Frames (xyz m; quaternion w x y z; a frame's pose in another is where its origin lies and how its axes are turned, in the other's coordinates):
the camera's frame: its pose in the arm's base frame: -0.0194 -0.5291 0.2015 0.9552 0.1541 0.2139 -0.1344
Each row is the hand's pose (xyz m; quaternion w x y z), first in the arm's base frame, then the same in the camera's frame.
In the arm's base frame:
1: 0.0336 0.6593 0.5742 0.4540 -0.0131 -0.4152 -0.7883
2: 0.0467 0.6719 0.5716 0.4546 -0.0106 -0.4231 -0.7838
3: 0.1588 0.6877 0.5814 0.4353 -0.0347 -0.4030 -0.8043
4: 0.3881 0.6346 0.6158 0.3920 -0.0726 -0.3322 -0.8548
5: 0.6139 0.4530 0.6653 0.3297 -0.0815 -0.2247 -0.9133
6: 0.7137 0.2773 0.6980 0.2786 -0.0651 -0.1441 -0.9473
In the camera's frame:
1: -0.3483 1.1944 -0.0778 0.4488 0.1419 -0.6169 -0.6308
2: -0.3381 1.2096 -0.0797 0.4474 0.1443 -0.6236 -0.6246
3: -0.2477 1.2626 -0.0357 0.4324 0.1260 -0.6067 -0.6551
4: -0.0531 1.2960 0.0968 0.4071 0.0977 -0.5427 -0.7282
5: 0.1563 1.2142 0.2863 0.3771 0.0969 -0.4369 -0.8109
6: 0.2622 1.0932 0.4129 0.3526 0.1169 -0.3520 -0.8591

